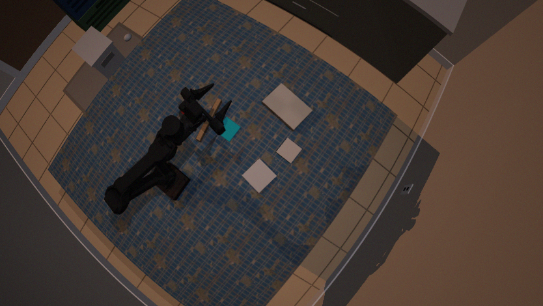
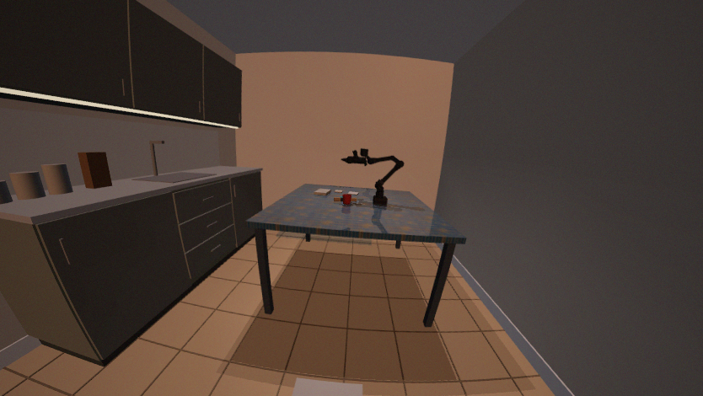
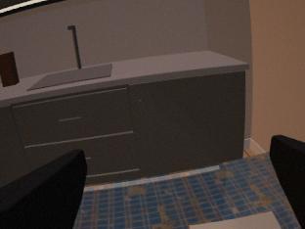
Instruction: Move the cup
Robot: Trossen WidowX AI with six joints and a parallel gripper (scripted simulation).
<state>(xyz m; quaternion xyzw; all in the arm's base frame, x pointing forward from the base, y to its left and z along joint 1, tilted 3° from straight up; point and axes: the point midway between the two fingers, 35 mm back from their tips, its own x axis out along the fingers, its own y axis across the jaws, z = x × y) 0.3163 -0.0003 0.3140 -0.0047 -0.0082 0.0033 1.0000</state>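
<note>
Right now my gripper tip is 310 mm above the red cup, 170 mm to the right of it and 100 mm past it. The rest, counted from my gripper tip: pale blue pad: 360 mm below, 170 mm to the left, 100 mm behind; then teal pad: 360 mm below, 40 mm behind; then wooden bar: 350 mm below, 80 mm to the left, 70 mm behind.
</note>
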